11 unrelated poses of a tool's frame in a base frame.
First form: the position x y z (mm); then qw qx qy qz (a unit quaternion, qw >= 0).
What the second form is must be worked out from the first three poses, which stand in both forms.
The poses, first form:
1: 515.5 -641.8 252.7 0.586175 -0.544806 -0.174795 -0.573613
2: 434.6 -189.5 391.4 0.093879 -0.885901 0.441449 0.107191
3: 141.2 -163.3 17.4 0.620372 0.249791 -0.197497 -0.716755
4: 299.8 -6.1 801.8 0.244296 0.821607 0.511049 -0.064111
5: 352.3 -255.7 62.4 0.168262 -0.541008 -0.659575 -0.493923
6: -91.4 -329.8 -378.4 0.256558 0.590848 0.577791 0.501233
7: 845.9 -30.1 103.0 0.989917 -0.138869 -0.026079 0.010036
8: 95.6 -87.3 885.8 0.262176 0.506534 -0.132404 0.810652
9: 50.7 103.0 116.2 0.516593 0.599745 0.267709 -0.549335
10: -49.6 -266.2 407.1 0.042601 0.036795 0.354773 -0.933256
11: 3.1 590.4 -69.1 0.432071 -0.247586 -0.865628 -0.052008
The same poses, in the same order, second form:
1: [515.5 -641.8 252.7], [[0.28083 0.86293 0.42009], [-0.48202 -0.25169 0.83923], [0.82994 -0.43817 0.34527]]
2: [434.6 -189.5 391.4], [[0.58727 -0.80229 -0.10704], [-0.76203 -0.59262 0.26097], [-0.27281 -0.07170 -0.95939]]
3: [141.2 -163.3 17.4], [[-0.10549 0.79064 -0.60312], [-0.98798 -0.15227 -0.02681], [-0.11303 0.59304 0.79720]]
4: [299.8 -6.1 801.8], [[0.46944 0.87109 0.14435], [0.80844 -0.35830 -0.46696], [-0.35504 0.33590 -0.87242]]
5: [352.3 -255.7 62.4], [[-0.35800 0.87989 0.31247], [0.54745 -0.07330 0.83362], [0.75639 0.46950 -0.45546]]
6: [-91.4 -329.8 -378.4], [[-0.17015 0.42558 0.88878], [0.93996 -0.20067 0.27604], [0.29583 0.88239 -0.36589]]
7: [845.9 -30.1 103.0], [[0.99844 -0.01263 -0.05442], [0.02711 0.96123 0.27441], [0.04884 -0.27546 0.96007]]
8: [95.6 -87.3 885.8], [[-0.34937 -0.55920 0.75182], [0.29093 -0.82747 -0.48027], [0.89067 0.05093 0.45179]]
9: [50.7 103.0 116.2], [[0.25313 0.88868 -0.38233], [-0.24645 -0.32293 -0.91377], [-0.93552 0.32552 0.13728]]
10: [-49.6 -266.2 407.1], [[-0.99366 0.10562 -0.03845], [-0.05341 -0.74464 -0.66532], [-0.09891 -0.65905 0.74556]]
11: [3.1 590.4 -69.1], [[-0.50403 0.47358 -0.72227], [0.38369 0.87199 0.30399], [0.77378 -0.12391 -0.62122]]
